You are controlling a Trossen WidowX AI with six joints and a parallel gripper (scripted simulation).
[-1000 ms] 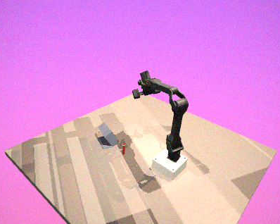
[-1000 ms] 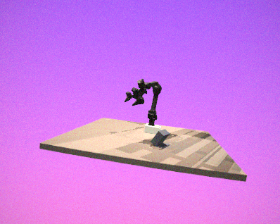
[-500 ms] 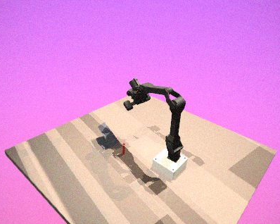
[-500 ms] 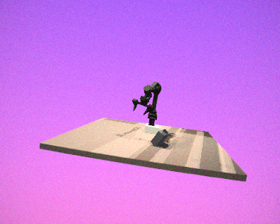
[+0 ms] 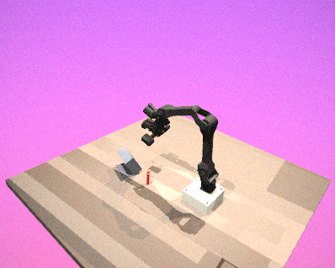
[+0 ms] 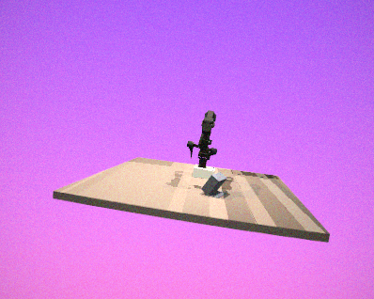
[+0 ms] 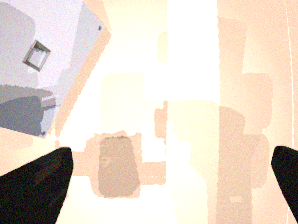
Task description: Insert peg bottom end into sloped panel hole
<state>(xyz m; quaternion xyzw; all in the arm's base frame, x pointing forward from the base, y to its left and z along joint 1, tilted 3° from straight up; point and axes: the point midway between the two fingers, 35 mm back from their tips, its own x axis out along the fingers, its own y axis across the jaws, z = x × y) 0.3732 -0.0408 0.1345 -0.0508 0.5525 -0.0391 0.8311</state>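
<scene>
Now: the red square peg 14 cm to the left of my gripper tip, 11 cm below it and 8 cm behind it. From my gripper tip the other things lie so: grey sloped panel 11 cm to the left, 11 cm below, 8 cm ahead.
</scene>
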